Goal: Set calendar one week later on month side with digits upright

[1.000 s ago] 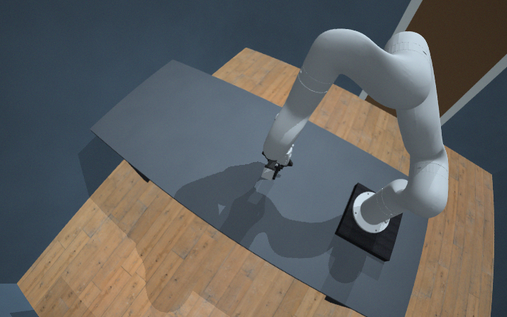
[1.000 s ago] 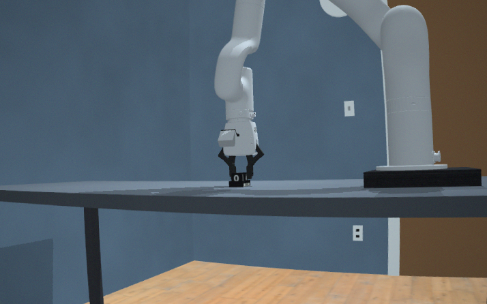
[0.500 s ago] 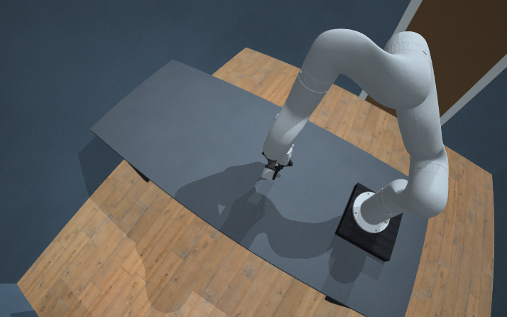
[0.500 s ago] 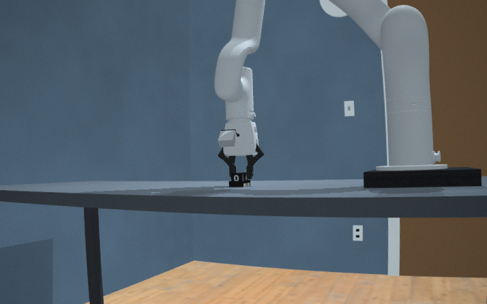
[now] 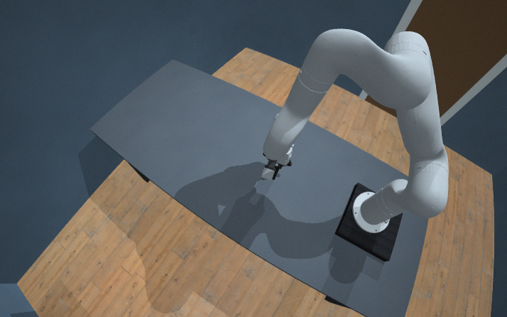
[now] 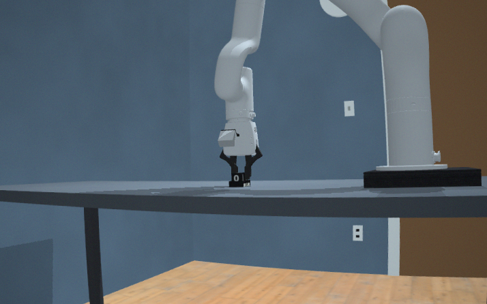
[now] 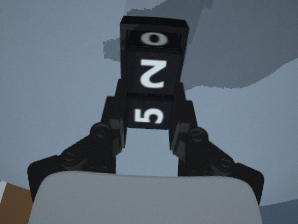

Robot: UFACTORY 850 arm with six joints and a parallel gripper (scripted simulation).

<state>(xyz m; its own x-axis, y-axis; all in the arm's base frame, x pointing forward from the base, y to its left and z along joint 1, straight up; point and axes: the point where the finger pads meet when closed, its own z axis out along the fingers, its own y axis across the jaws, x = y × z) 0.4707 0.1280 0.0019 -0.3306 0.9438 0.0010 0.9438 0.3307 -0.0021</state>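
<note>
Now: hand 10 mm past the black tray, 20 mm to the right of it and 30 mm above it. From my hand the other things lie so: calendar cube: 10 mm behind, 30 mm to the left, 10 mm below.
</note>
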